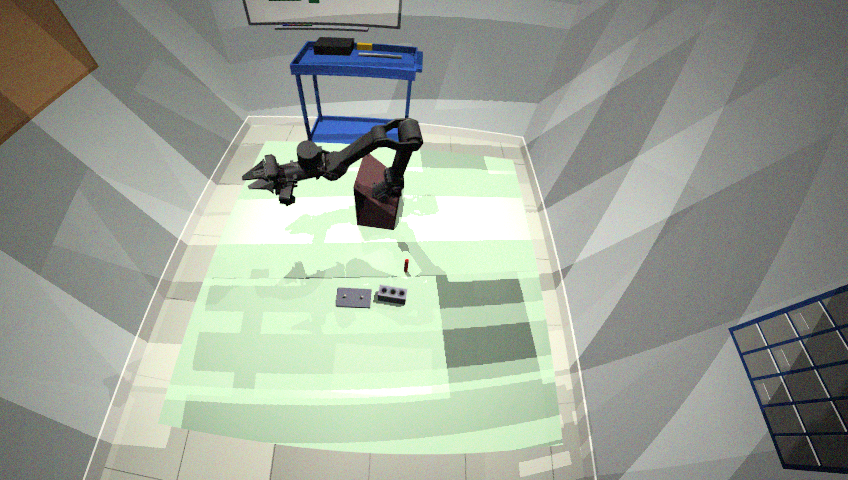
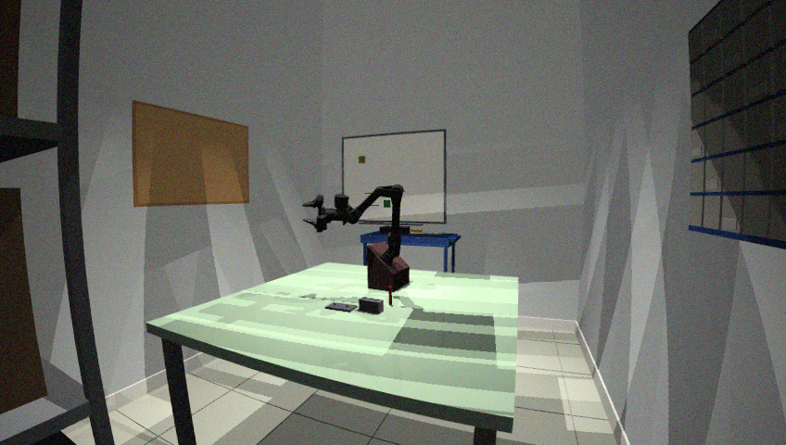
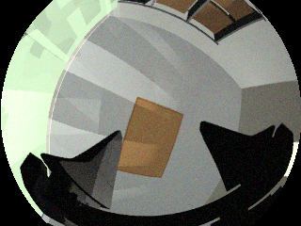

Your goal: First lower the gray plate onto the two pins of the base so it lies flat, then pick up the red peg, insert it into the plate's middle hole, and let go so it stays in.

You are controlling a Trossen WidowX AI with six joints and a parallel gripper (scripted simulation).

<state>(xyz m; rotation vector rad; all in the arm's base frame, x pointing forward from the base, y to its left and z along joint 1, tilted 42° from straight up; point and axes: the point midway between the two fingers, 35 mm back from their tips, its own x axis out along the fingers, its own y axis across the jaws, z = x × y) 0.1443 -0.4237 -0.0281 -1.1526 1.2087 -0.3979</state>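
The gray plate is 16 cm ahead of my gripper tip, 43 cm to the left of it and 36 cm below it. From my gripper tip the other things lie so: base: 17 cm ahead, 29 cm to the left, 39 cm below; then red peg: 5 cm ahead, 47 cm to the left, 35 cm below.
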